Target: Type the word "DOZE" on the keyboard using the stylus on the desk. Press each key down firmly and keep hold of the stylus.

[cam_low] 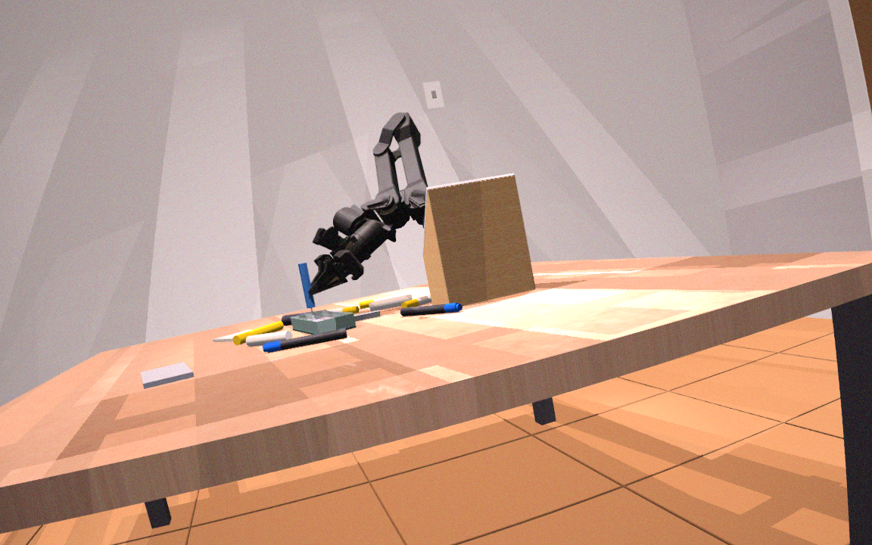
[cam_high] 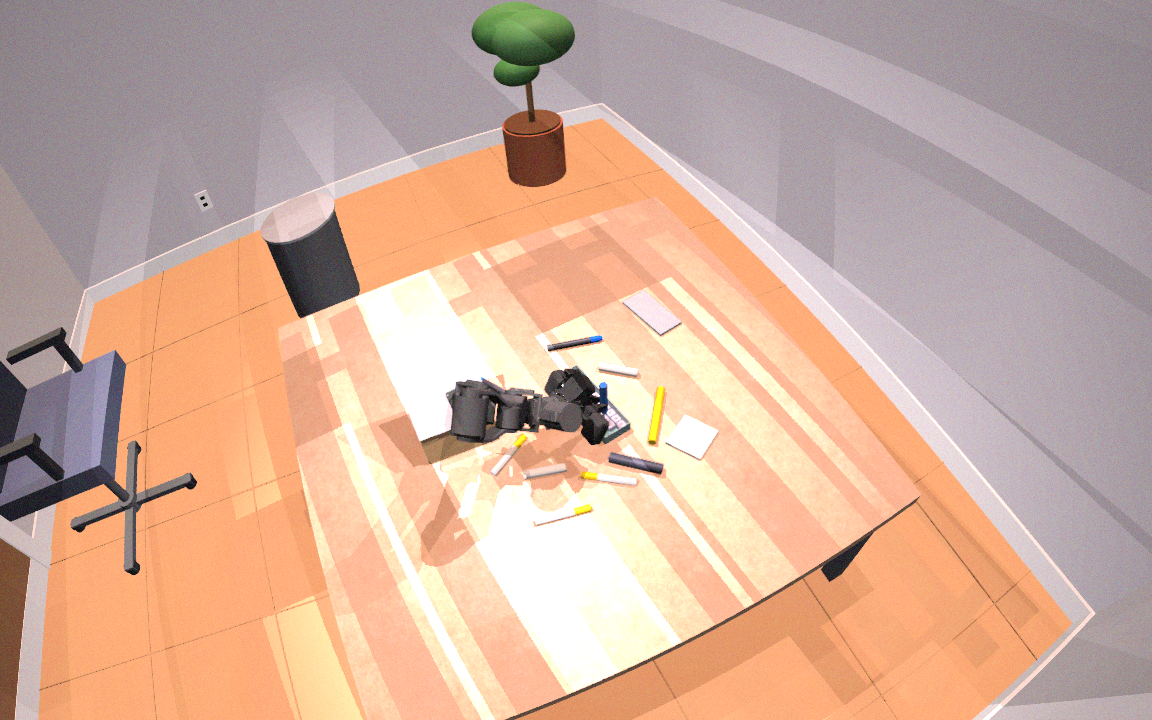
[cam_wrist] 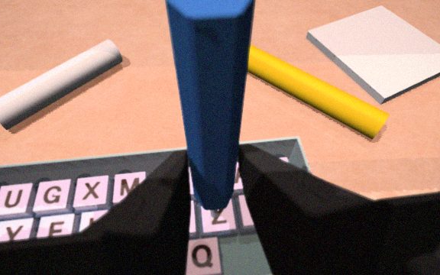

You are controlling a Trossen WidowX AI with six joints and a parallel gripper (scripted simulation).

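Now: gripper tip 11 cm short of the yellow marker, 6 cm above it and 5 cm to the left of it. The rest, counted from my gripper tip: dark pen: 14 cm to the right, 6 cm below; then blue stylus: 2 cm below; then white note: 15 cm ahead, 14 cm to the right, 7 cm below.
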